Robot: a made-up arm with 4 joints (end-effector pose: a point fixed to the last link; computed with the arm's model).
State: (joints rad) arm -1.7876 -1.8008 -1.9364 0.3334
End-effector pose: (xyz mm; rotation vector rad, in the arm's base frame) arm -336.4 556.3 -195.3 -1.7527 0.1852 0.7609
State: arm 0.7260 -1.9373 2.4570 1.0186
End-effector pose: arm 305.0 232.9 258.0 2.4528 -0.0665 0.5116
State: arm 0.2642 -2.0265 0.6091 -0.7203
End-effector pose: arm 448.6 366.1 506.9 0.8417 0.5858 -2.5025
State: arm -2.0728 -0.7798 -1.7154 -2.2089
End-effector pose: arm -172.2 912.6 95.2 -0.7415 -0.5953 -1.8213
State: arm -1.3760 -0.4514 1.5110 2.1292
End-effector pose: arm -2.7 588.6 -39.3 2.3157 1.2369 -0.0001
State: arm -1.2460 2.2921 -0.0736 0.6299
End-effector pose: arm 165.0 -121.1 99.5 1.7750 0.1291 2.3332
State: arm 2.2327 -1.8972 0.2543 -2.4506
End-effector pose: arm -469.2 341.1 502.0 -2.0798 -1.6176 1.1276
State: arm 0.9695 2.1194 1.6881 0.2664
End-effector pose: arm -191.7 167.7 62.8 -2.0407 0.7072 0.6698
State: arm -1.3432 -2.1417 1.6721 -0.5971
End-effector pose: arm 221.6 104.2 -187.8 0.0094 -1.3774 2.3062
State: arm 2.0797 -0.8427 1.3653 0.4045
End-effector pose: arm -251.2 531.2 281.4 0.7056 -0.8370 0.4937
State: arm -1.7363 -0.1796 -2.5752 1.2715
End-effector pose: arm -202.9 600.3 318.0 -0.6699 -0.6275 1.2907
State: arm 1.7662 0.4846 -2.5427 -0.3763
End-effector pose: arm 338.5 556.1 -12.3 -0.5863 1.8967 -0.7750
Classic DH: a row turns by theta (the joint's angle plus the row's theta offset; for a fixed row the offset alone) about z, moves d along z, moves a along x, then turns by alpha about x. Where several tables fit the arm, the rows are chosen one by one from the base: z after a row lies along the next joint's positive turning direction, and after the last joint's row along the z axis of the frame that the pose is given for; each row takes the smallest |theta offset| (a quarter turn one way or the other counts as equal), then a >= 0, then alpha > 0; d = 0 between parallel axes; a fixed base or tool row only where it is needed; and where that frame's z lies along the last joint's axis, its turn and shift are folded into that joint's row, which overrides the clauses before.
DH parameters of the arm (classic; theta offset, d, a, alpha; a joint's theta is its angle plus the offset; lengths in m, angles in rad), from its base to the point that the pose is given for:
base (fixed): 0 0.15 0 1.5708
joint 1: 0 -0.3121 0.0654 -1.5708
joint 2: 0 -0.0359 -0.2 -1.5708
joint 3: 0 0.3608 -0.0825 1.5708
joint 4: 0.4609 0 -0.114 0
tool (fixed): -0.4609 0.1866 0 0

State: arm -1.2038 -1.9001 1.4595 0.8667
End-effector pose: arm 199.3 256.5 -106.3 0.8144 1.1532 -1.6571
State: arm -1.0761 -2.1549 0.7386 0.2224
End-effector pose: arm 389.1 320.3 -114.0 -0.2689 0.9859 -2.1146
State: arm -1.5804 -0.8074 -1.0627 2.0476
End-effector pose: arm 62.8 773.9 119.9 0.0072 1.0616 1.6814
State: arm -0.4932 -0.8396 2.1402 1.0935
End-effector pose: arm 190.0 474.9 -26.4 1.8607 1.5605 -0.3053
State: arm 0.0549 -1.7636 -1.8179 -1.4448
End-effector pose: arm 590.2 563.7 -40.7 0.3315 2.3811 1.8896
